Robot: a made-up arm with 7 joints.
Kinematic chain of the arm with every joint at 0, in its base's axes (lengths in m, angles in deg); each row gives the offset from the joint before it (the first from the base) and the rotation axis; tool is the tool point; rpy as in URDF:
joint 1: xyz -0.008 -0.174 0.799 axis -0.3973 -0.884 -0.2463
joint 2: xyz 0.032 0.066 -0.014 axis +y
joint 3: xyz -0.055 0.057 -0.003 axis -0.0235 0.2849 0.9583
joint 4: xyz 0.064 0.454 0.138 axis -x
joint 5: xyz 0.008 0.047 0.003 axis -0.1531 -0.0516 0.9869
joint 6: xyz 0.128 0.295 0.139 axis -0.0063 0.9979 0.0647
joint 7: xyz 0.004 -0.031 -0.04 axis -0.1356 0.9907 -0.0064
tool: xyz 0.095 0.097 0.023 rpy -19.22 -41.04 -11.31
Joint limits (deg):
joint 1: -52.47..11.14
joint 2: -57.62..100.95
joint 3: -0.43..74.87
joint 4: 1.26..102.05
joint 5: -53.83..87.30
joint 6: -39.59..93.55
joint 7: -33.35..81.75
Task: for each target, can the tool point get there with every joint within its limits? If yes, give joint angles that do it. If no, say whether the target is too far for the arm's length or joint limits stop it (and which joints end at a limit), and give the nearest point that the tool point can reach.
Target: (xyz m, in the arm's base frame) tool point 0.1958 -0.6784 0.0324
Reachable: no: joint limits stop it (at a limit: joint 1, joint 2, joint 3, joint 4, joint 6) | nearest point -0.0742 -0.1992 0.2137 | short by 0.579 m
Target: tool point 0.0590 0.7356 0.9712
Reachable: yes | joints -31.76 -6.17 15.10 25.57 -34.49 49.59 43.02
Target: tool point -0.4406 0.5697 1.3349
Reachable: yes | joints -30.83 11.79 31.17 16.58 49.88 -21.85 58.46
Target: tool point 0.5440 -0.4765 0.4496
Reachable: no: joint limits stop it (at a limit: joint 1, joint 2, joint 3, joint 4, joint 5) | nearest point 0.4969 -0.1785 0.8697 | short by 0.517 m
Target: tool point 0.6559 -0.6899 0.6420
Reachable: no: joint limits stop it (at a limit: joint 1, joint 2, joint 3, joint 4, joint 5, joint 6) | nearest point 0.4836 -0.2317 0.9277 | short by 0.567 m
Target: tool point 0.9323 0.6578 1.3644
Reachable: no: too far | nearest point 0.7413 0.5054 1.2498 | short by 0.270 m
